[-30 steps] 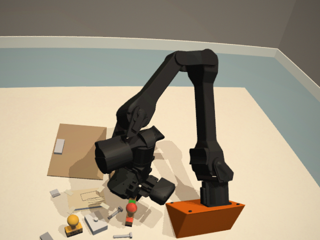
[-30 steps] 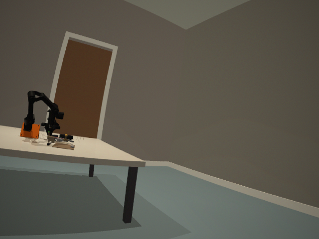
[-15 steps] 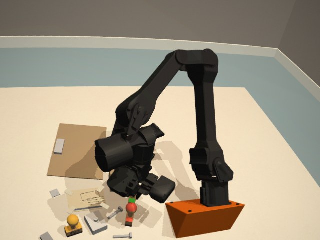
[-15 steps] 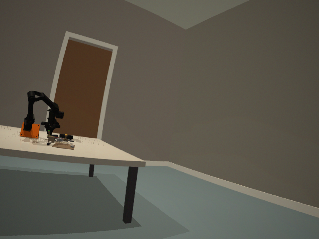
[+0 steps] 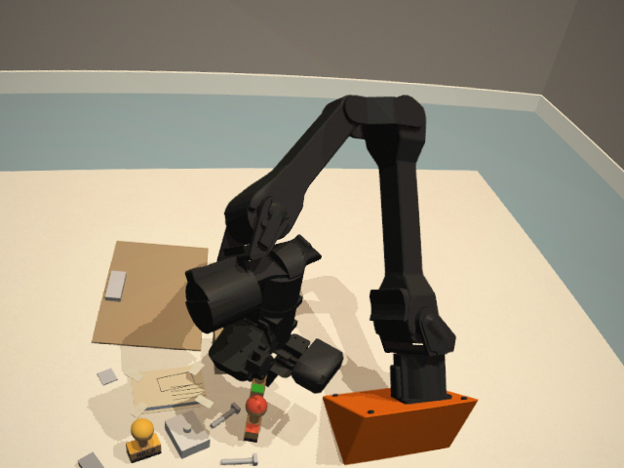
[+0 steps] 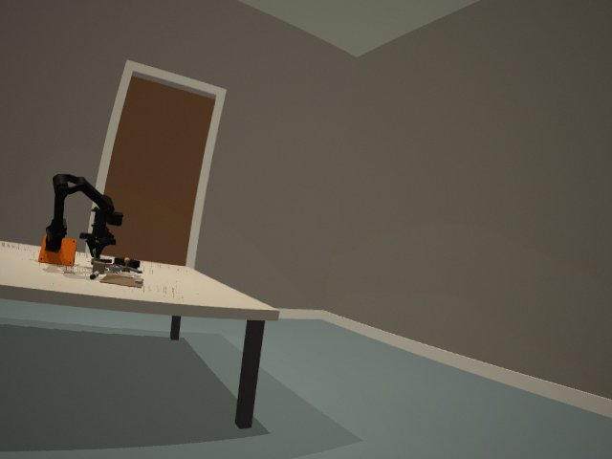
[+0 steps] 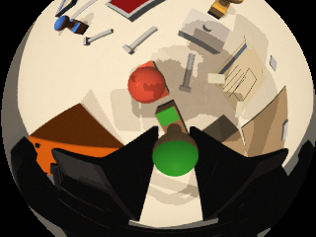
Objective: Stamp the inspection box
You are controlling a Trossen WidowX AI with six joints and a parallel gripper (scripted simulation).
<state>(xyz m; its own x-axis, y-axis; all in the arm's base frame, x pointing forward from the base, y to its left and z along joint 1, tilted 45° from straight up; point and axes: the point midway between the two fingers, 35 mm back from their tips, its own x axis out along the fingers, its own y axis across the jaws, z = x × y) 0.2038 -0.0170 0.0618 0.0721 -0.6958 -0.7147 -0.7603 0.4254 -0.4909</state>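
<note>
The stamp with red knob lies 40 mm to the left of my gripper tip, 30 mm below it and 10 mm ahead of it. From my gripper tip the other things lie so: cardboard box: 80 mm to the right, 30 mm below, 30 mm ahead; green-knobbed stamp: 10 mm below; card: 120 mm ahead, 60 mm below, 20 mm to the right.
</note>
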